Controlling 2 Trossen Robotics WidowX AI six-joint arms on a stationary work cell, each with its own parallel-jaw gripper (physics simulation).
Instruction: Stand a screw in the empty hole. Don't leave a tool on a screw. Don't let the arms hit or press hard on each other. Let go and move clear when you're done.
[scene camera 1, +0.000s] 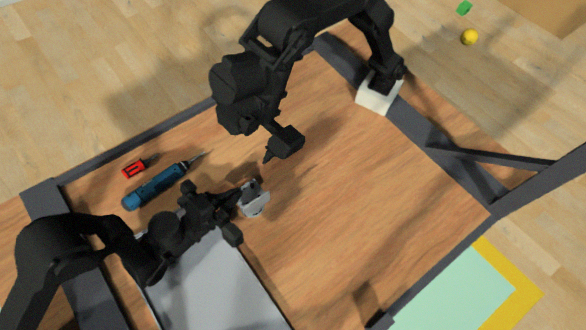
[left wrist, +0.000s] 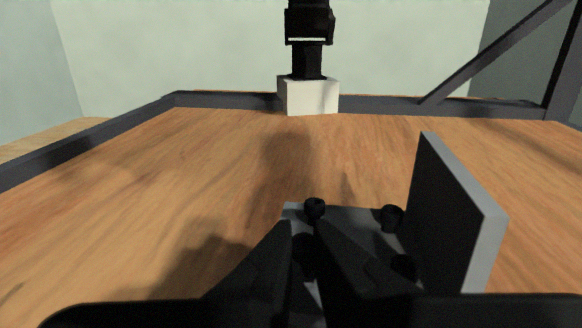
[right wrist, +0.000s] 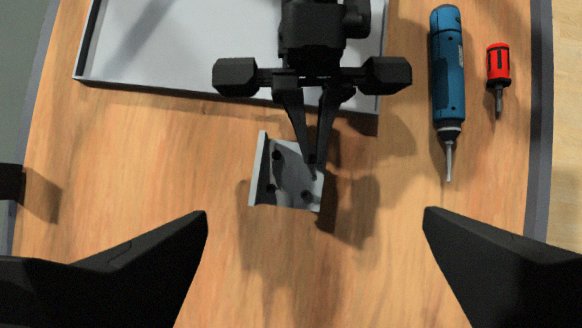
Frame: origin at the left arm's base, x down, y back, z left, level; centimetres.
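Seen in the pictures: left gripper, fingertip midpoint: (scene camera 1: 240, 190) (left wrist: 301, 230) (right wrist: 313, 163); right gripper, fingertip midpoint: (scene camera 1: 248, 148) (right wrist: 315, 220); right arm's base at its link origin: (scene camera 1: 381, 84) (left wrist: 306, 77).
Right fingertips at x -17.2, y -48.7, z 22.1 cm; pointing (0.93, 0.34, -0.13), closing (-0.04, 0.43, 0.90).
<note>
Pixels of each thing's top centre, then the offset from my right fingertips to it. "spot": a spot on its surface instead.
- empty hole at a spot on its surface: (right wrist: 314, 176) spot: dx +19.2, dy +2.7, dz +0.6 cm
- black screw at its top centre: (left wrist: 307, 236) dx +17.1, dy +4.1, dz -0.6 cm
- blue power screwdriver at its top centre: (right wrist: 456, 85) (scene camera 1: 163, 175) dx +21.5, dy +20.6, dz +12.3 cm
- red screwdriver at its top centre: (right wrist: 505, 75) (scene camera 1: 139, 162) dx +22.6, dy +26.0, dz +18.8 cm
- grey tray at its top centre: (right wrist: 230, 15) (scene camera 1: 203, 291) dx +24.0, dy +18.0, dz -18.1 cm
A grey angle bracket (scene camera 1: 255, 204) (left wrist: 492, 240) (right wrist: 292, 175) rests on the table with its upright wall on one side. Black screws stand in its base, among them one at the near corner (right wrist: 306, 195), one beside the wall (right wrist: 271, 188) and another (right wrist: 276, 155). The empty hole (right wrist: 314, 176) shows at the base's edge, partly hidden by the fingertips. My left gripper (scene camera 1: 238, 193) (left wrist: 301, 230) (right wrist: 313, 163) is shut on a black screw (left wrist: 304, 245) over the base close to that hole; the screw's lower end is hidden. My right gripper (right wrist: 315, 220) is open and empty, above the table beyond the bracket.
A blue power screwdriver (scene camera 1: 157, 185) (right wrist: 447, 75) and a red screwdriver (scene camera 1: 134, 169) (right wrist: 498, 62) lie beside the bracket. A grey tray (scene camera 1: 215, 280) (right wrist: 175, 45) lies under the left arm. The right arm (scene camera 1: 240, 75) reaches over the table near the left gripper.
</note>
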